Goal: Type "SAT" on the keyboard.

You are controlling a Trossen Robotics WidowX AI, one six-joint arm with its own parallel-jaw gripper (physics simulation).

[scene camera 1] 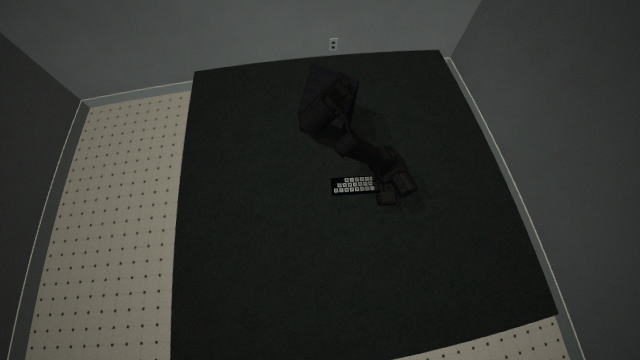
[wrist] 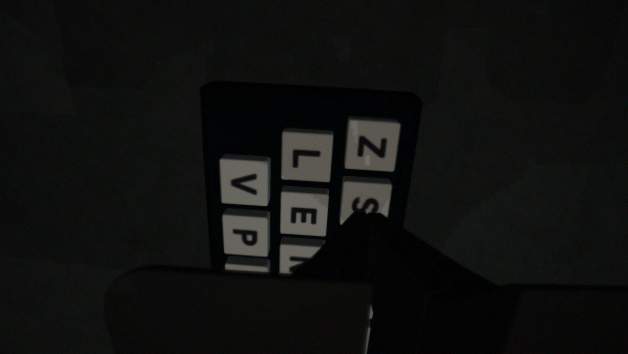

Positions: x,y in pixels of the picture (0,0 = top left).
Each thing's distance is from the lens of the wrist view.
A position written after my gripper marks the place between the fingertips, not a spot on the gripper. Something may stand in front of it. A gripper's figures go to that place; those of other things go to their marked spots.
my gripper [wrist: 365,226]: 0.11 m
black keyboard [wrist: 285,165]: 0.11 m
